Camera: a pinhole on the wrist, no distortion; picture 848 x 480 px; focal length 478.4 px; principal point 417.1 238.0 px. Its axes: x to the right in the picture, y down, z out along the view. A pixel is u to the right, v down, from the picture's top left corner.
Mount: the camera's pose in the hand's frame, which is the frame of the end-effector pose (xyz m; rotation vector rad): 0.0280 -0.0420 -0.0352 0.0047 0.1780 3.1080
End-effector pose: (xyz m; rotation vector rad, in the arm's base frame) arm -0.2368 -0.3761 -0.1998 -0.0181 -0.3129 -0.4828
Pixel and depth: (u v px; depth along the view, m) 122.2 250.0 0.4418
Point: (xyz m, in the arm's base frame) -0.1062 -0.4857 0.2755
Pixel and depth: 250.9 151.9 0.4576
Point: -0.1556 -0.3483 0.2528
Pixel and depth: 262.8 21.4 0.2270
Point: -0.1621 -0.3333 0.0064
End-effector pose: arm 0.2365 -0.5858 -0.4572 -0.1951 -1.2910 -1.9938
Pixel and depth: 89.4 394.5 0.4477
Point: -0.2039 -0.3627 -0.1941
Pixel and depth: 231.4 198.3 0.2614
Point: 0.0905 -0.4667 -0.2812
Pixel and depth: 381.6 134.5 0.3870
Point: 0.1617 -0.3499 -0.2023
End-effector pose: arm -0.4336 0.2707 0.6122 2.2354 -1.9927 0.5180
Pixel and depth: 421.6 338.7 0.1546
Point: -0.3536 0.2172 0.5145
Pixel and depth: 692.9 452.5 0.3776
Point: -0.2266 0.3675 0.2380
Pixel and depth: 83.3 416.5 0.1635
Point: -0.3118 0.1094 0.5443
